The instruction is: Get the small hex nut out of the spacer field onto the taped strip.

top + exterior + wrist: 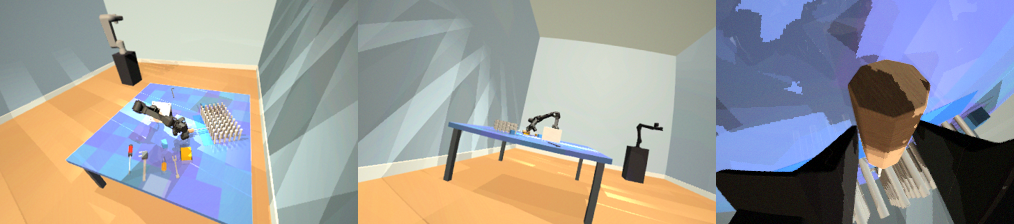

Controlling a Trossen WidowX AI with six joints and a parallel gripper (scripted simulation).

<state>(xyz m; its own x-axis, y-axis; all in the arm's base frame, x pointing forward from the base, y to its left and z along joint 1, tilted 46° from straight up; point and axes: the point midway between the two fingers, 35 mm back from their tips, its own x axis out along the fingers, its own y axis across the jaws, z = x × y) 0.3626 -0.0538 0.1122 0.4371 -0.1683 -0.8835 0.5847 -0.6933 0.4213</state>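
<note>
Right now my gripper tip is 11 cm to the right of the bright blue strip, 8 cm short of it and 4 cm above it. Also, from my gripper tip: yellow block 20 cm to the right, 6 cm ahead, 2 cm below; then pale fork-like tool 31 cm to the right, 3 cm below, 3 cm ahead; then orange-handled tool 34 cm to the right, 4 cm behind, 2 cm below.
</note>
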